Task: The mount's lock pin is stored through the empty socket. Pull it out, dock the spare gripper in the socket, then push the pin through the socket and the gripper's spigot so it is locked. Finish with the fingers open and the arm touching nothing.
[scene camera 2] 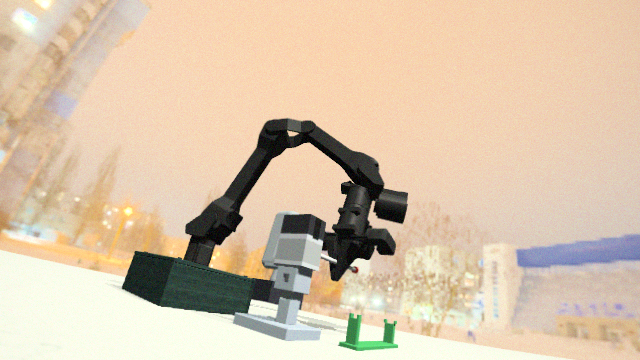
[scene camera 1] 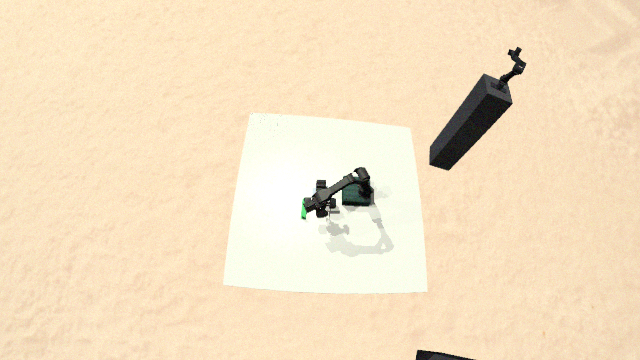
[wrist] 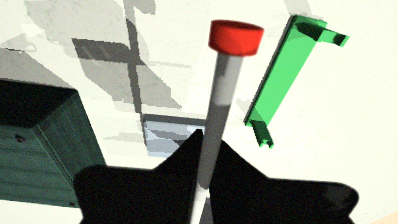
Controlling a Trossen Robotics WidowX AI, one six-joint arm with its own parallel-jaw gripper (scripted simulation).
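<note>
A lock pin is held in my gripper (scene camera 2: 334, 280), and I can see the same gripper (wrist: 203, 134) there too. I also see a spare gripper (scene camera 2: 300, 243). A green cradle (wrist: 302, 34) is in sight as well, and so is a socket (wrist: 164, 135).
</note>
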